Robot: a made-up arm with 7 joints.
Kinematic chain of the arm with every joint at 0, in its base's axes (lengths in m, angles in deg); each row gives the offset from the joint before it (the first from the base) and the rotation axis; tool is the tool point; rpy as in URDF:
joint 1: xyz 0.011 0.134 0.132 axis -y
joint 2: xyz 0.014 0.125 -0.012 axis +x
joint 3: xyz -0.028 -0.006 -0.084 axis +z
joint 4: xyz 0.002 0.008 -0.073 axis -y
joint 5: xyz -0.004 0 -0.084 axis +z
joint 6: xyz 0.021 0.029 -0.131 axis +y
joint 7: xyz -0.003 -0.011 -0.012 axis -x
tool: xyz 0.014 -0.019 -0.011 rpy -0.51 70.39 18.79
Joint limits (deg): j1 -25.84..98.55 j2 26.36..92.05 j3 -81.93..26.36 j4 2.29..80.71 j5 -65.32..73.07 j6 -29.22..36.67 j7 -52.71..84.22
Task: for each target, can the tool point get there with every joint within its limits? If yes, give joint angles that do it. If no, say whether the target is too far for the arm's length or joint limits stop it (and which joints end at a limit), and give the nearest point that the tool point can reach.
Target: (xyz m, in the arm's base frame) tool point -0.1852 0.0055 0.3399
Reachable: no: joint limits stop it (at a limit: joint 1, joint 2, joint 3, joint 4, joint 6, joint 7) | nearest point -0.1259 0.4058 0.3134 | short by 0.406 m
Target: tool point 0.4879 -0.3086 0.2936
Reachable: no: too far | nearest point 0.2837 0.1063 0.2007 | short by 0.472 m
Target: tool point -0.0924 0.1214 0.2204
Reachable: no: joint limits stop it (at a limit: joint 1, joint 2, joint 3, joint 4, joint 6, joint 7) | nearest point -0.1265 0.4059 0.3130 | short by 0.301 m
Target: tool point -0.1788 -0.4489 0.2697
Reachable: no: too far | nearest point -0.0980 0.1042 -0.1072 | short by 0.674 m
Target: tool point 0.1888 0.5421 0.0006
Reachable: yes | joints 31.76 75.89 -45.44 35.86 -34.16 14.21 60.10
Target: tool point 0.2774 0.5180 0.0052
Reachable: yes | joints 53.86 62.30 -56.22 30.14 -42.57 11.63 -8.45
